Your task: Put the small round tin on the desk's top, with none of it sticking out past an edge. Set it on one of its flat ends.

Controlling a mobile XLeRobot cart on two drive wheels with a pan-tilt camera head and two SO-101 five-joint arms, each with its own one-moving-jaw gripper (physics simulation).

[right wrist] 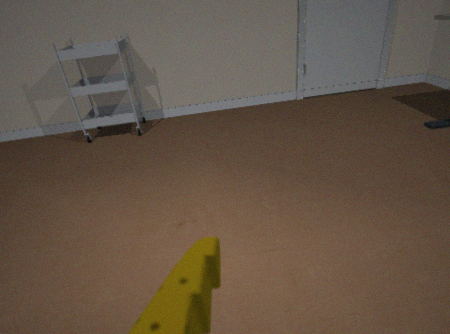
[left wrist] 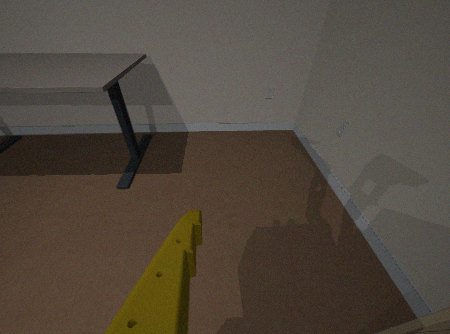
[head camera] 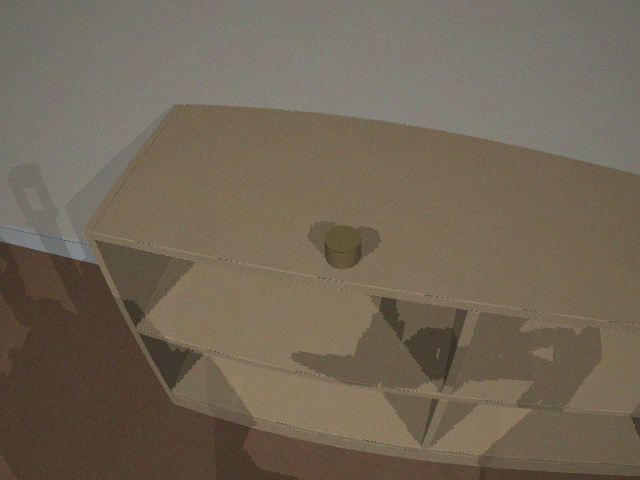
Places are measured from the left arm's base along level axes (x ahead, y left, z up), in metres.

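Where they show: left hand, tool point: (left wrist: 201,222); right hand, tool point: (right wrist: 218,255).
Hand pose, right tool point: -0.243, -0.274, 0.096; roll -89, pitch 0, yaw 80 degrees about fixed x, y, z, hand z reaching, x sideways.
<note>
After its pixels a point has its place, as x, y, z.
The small round tin (head camera: 342,248) @(0.523, -0.044, -0.132), a short olive-yellow cylinder, stands upright on a flat end on top of a wooden shelf unit (head camera: 248,170) @(0.691, 0.137, -0.165), near its front edge in the head view. The desk, with a pale top (left wrist: 55,72) @(-0.819, 1.532, -0.055) and dark legs, stands against the wall at the upper left of the left wrist view. My left gripper (left wrist: 192,240) shows one notched yellow jaw over the floor and is open and empty. My right gripper (right wrist: 210,265) also shows one notched jaw over the floor and is open and empty. Neither gripper shows in the head view.
The shelf unit has open compartments at its front and stands along a wall. A white three-tier trolley (right wrist: 95,51) @(-2.520, -0.877, -0.082) stands by a wall at the upper left of the right wrist view, left of a white door (right wrist: 345,45) @(-2.828, 1.228, -0.324). A dark foot (right wrist: 439,124) shows at that view's right edge.
</note>
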